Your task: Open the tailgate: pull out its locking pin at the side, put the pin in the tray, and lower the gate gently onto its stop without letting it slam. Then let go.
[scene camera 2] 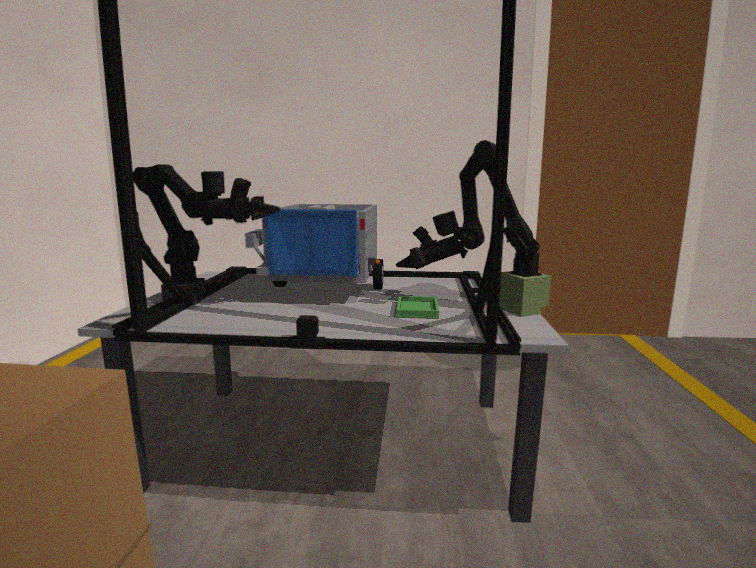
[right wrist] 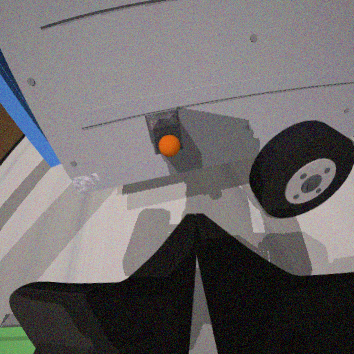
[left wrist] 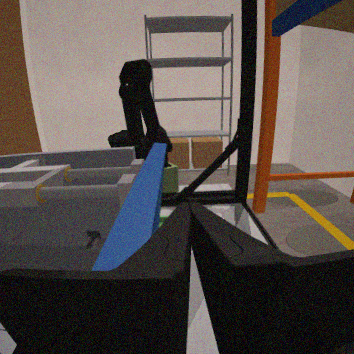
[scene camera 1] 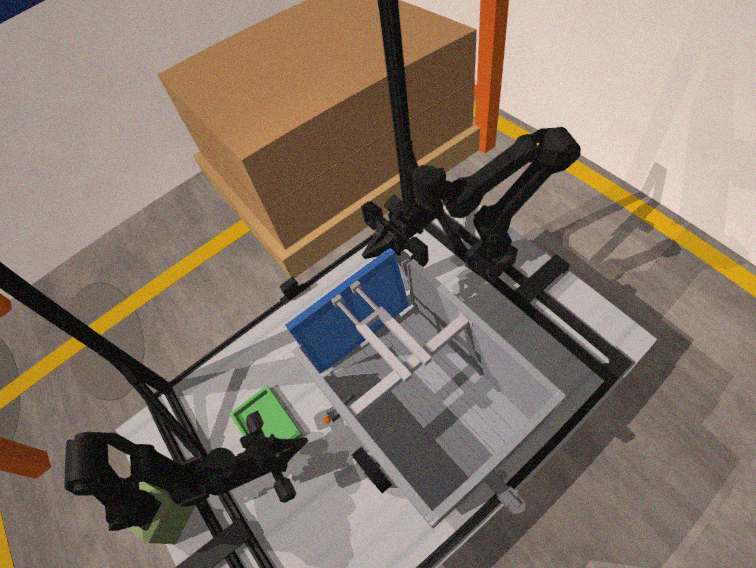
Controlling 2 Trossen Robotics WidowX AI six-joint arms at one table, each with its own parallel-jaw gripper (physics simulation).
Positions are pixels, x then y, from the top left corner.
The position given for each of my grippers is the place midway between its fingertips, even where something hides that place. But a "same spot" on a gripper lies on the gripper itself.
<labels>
my left gripper: scene camera 2; left wrist 187, 210; scene camera 1; not seen in the right wrist view (out of frame)
my right gripper: scene camera 2 396, 265; right wrist; scene camera 1
same spot on my left gripper: [scene camera 2: 257, 209] = [scene camera 1: 383, 238]
same spot on my right gripper: [scene camera 1: 277, 445] = [right wrist: 174, 288]
</labels>
